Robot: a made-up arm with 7 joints.
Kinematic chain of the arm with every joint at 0, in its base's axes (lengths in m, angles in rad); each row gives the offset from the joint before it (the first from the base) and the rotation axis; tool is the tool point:
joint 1: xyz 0 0 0 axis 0 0.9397 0.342
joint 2: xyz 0 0 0 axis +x
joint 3: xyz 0 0 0 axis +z
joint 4: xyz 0.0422 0 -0.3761 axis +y
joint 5: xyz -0.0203 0 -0.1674 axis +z
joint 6: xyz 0 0 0 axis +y
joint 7: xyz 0 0 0 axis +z
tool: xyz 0 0 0
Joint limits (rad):
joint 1: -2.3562..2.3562
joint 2: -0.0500..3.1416
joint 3: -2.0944..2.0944
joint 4: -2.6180..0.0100
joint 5: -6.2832..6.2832
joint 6: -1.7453..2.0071
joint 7: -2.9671..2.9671
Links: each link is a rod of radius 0.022 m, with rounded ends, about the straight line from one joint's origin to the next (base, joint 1, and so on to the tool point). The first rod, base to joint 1, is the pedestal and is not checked.
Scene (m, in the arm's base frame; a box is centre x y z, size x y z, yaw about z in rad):
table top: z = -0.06
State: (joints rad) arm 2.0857 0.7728 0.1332 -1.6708 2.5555 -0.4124 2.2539
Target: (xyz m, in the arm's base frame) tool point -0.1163 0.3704 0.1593
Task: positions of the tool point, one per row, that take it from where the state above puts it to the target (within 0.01 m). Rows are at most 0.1 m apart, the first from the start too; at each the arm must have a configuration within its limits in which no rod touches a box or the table.
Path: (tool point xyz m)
1: -0.3422 0.2476 0.0839
2: -0.2750 0.3051 0.1167
3: -0.1977 0.3463 0.1421
4: -0.1163 0.3704 0.1593

